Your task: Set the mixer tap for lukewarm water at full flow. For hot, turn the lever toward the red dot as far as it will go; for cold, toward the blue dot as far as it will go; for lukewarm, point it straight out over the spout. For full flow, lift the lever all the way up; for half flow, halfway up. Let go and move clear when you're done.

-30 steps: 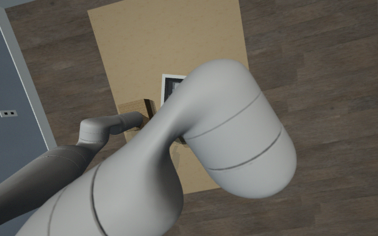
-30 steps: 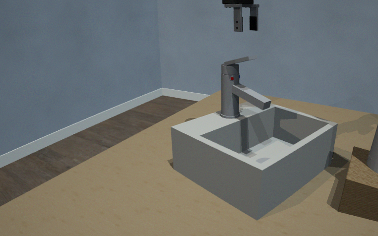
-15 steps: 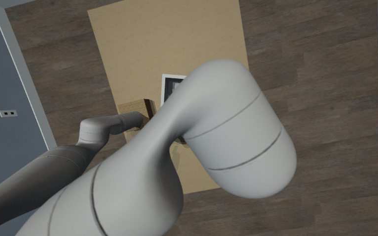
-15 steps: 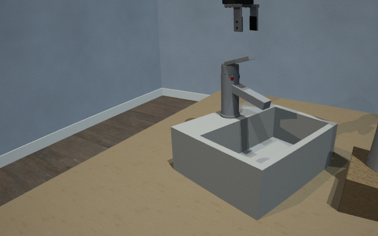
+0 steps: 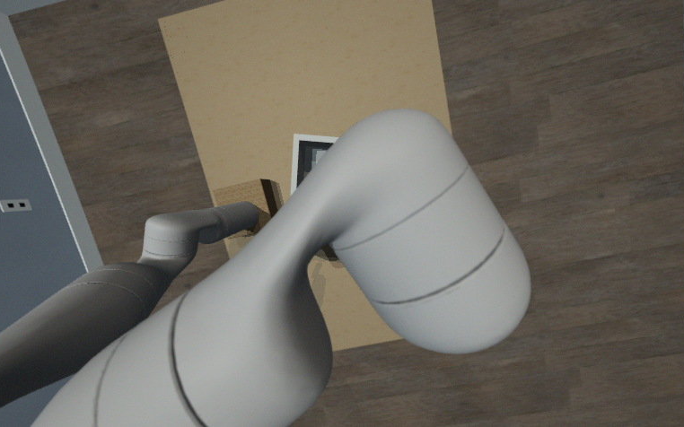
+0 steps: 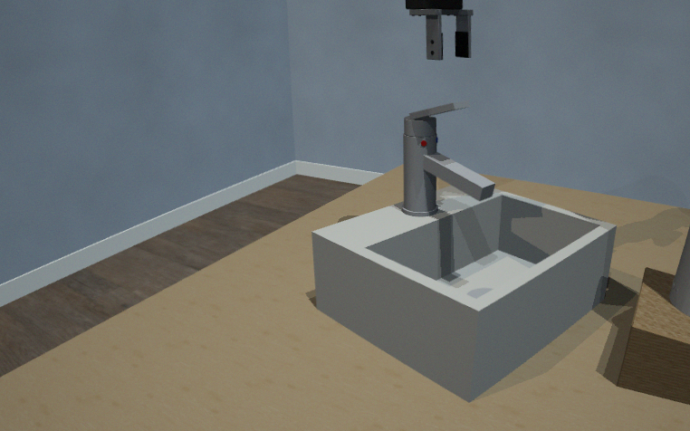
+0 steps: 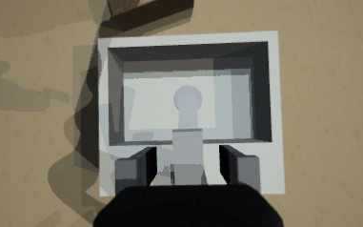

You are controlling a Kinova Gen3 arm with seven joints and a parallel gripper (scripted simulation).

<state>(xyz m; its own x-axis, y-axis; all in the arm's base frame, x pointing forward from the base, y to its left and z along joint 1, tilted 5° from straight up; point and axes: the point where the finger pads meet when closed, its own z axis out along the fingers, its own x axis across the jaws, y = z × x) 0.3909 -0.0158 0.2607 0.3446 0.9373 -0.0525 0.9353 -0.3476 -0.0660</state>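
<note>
The flat lever lies 20 mm ahead of my hand, 10 mm to the right of it and 90 mm below it. The rest, counted from my hand: grey square sink 60 mm behind, 20 mm to the left, 330 mm below; then grey mixer tap 30 mm ahead, 10 mm to the right, 140 mm below.
</note>
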